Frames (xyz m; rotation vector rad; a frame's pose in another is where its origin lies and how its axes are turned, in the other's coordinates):
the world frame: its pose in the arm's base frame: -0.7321 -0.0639 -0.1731 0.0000 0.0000 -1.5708
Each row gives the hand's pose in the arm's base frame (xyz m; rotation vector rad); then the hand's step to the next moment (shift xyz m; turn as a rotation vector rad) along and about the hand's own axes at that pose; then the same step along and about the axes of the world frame.
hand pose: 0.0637 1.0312 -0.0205 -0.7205 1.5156 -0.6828
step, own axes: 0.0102 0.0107 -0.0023 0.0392 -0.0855 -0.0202
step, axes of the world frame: 0.0012 -0.0032 -0.0146 0.0841 -0.0179 0.0431
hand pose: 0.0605 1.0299 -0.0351 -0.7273 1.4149 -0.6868
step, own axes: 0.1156 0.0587 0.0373 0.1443 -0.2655 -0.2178
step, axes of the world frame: 0.0538 0.0419 -0.1164 0.2850 -0.2095 0.1168
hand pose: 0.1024 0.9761 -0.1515 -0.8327 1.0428 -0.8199
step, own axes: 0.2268 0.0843 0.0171 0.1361 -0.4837 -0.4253
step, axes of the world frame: 0.1579 0.0954 -0.1575 0.4134 -0.4448 0.2541
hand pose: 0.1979 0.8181 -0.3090 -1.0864 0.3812 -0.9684
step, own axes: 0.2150 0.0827 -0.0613 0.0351 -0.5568 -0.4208
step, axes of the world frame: 0.1992 0.1158 -0.0610 0.3380 -0.5321 0.3017
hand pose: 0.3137 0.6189 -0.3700 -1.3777 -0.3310 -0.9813
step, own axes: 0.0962 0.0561 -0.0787 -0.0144 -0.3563 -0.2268
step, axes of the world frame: 0.1154 0.0713 0.0140 0.1631 -0.3478 0.1761
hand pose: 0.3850 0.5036 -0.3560 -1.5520 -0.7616 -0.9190
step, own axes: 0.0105 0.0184 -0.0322 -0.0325 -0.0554 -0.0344
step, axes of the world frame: 0.0349 0.0160 0.0027 0.0242 -0.0687 0.0009
